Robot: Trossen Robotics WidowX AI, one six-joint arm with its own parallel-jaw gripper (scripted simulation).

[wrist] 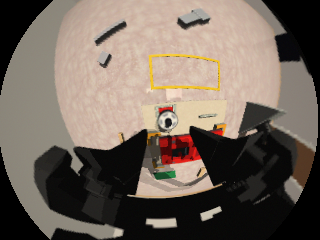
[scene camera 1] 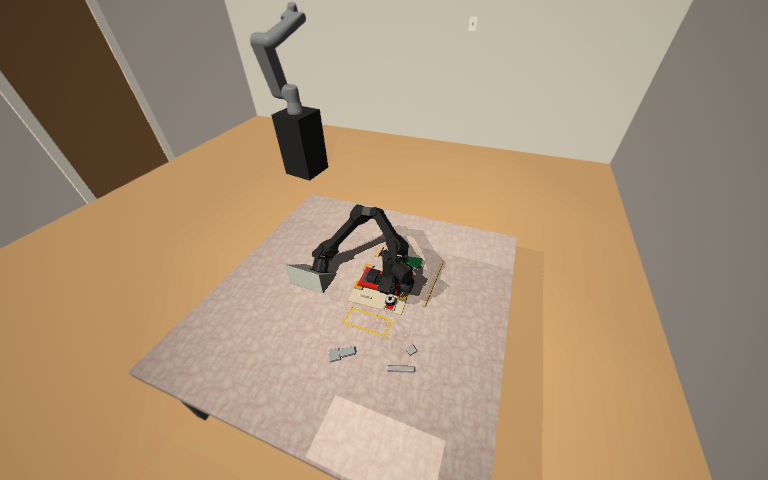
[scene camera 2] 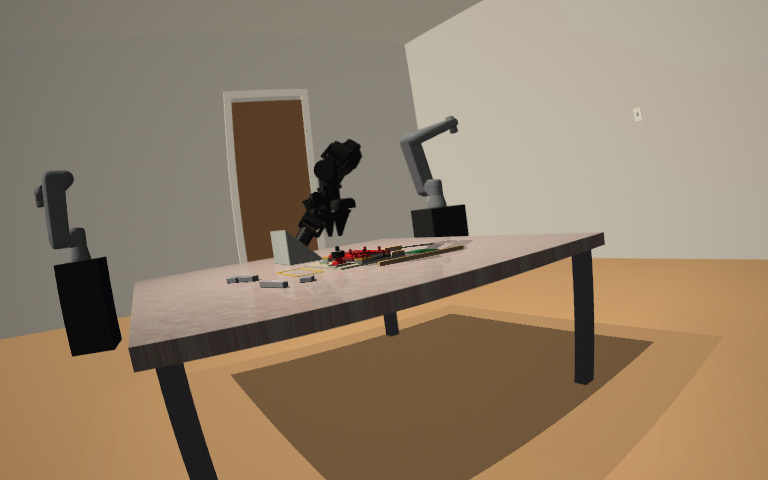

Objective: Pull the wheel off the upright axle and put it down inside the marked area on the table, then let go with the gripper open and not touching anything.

Labels:
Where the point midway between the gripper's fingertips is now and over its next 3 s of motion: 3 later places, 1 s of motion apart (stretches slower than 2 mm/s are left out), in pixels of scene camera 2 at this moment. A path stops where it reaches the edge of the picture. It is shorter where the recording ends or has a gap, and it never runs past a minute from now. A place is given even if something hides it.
My gripper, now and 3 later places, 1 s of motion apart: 335,236; 338,253; 337,248; 337,244

